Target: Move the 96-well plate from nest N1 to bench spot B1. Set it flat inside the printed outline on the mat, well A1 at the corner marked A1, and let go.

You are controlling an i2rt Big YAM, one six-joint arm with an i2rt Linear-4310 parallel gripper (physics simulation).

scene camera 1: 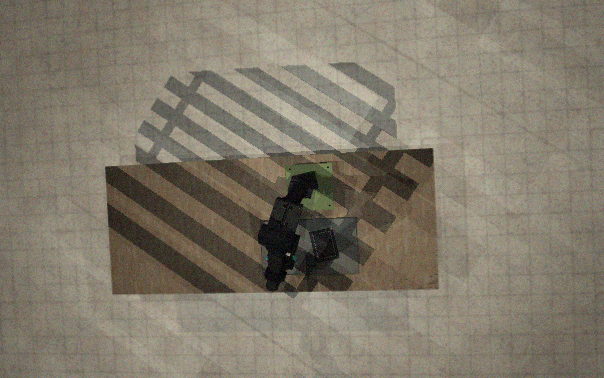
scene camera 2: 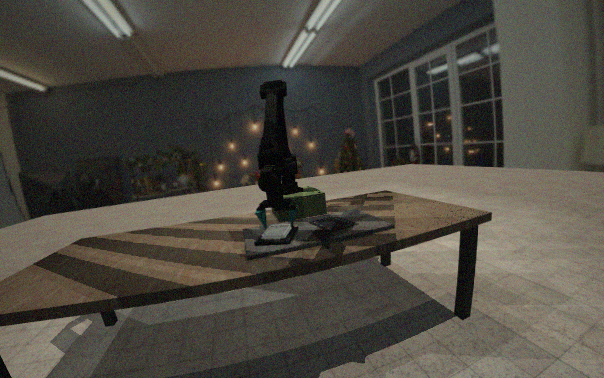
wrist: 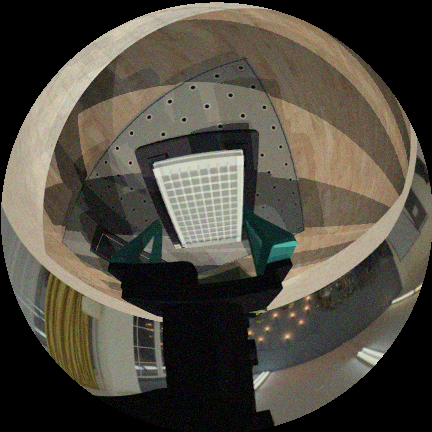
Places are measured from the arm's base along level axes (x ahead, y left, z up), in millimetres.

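Where they show: gripper, fingertip midpoint: (scene camera 2: 278, 228) (wrist: 199, 216); arm's base at its link origin: (scene camera 1: 304, 181) (scene camera 2: 289, 192).
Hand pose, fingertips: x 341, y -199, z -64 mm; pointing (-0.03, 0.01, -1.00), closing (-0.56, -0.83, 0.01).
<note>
Things, the pixels of their top centre, and the offset from my fingertips. "spot": a spot on its surface instead. Level surfaces: height alone.
- white 96-well plate at its top centre: (wrist: 205, 212) (scene camera 2: 277, 229) 4 mm down, 2 mm back, 7 mm right
- black nest N1 at its top centre: (wrist: 205, 207) (scene camera 2: 277, 231) 12 mm down, 3 mm back, 7 mm right
- spot B1 at a spot on its surface: (wrist: 112, 246) spot: 28 mm down, 49 mm ahead, 198 mm left
- wooden table at its surface level: 43 mm down
The white 96-well plate (scene camera 2: 277, 231) (wrist: 205, 200) sits in the black nest N1 (wrist: 197, 140). My gripper (scene camera 2: 278, 225) (wrist: 199, 216) is open and empty, with its teal fingers at either side of the plate's end nearer the arm base in the wrist view. The arm hides the plate in scene camera 1. The dark mat of spot B1 (scene camera 1: 324, 244) (scene camera 2: 334, 223) (wrist: 112, 246) lies beside the nest, with a thin printed outline inside its edge. The mark A1 is too small to read.
A grey board with holes (scene camera 1: 349, 227) (wrist: 200, 97) carries the nest and mat. A green block (scene camera 1: 322, 201) (scene camera 2: 312, 205) stands behind it under the arm's base. The wooden table (scene camera 1: 395, 260) (scene camera 2: 430, 212) has strong striped shadows; its front edge is close to the board.
</note>
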